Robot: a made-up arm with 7 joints.
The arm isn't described. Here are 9 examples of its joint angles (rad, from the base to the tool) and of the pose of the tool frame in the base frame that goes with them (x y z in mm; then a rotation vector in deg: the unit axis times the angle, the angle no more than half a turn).
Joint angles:
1: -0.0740 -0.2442 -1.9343 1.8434 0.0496 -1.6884 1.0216
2: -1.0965 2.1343 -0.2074 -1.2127 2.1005 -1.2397 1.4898
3: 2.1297 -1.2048 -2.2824 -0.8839 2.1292 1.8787 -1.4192
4: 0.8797 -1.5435 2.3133 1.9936 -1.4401 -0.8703 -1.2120
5: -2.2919 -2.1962 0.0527 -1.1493 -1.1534 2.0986 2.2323
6: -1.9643 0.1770 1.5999 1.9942 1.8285 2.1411 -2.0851
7: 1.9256 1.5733 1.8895 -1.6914 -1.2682 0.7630 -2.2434
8: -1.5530 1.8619 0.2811 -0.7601 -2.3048 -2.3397 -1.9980
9: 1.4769 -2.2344 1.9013 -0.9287 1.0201 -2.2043 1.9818
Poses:
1: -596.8 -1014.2 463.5 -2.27 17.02 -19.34
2: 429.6 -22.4 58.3 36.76 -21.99 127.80
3: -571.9 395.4 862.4 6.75 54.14 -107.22
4: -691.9 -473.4 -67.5 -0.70 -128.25 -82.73
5: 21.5 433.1 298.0 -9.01 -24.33 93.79
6: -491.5 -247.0 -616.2 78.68 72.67 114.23
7: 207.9 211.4 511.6 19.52 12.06 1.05
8: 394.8 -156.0 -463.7 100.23 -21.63 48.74
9: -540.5 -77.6 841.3 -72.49 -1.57 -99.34
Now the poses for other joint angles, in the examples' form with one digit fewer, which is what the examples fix.
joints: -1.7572 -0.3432 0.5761 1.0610 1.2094 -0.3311 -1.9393
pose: -138 -101 -74 -20.9 63.7 82.0
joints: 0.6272 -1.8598 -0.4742 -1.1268 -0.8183 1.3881 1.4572
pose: 8 -519 190 -83.1 138.3 -9.9
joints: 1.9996 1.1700 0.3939 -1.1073 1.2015 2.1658 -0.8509
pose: -114 314 62 -52.1 -134.6 -45.7
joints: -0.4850 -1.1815 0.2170 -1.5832 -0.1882 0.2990 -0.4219
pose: -460 -511 -207 50.8 -133.9 -17.8
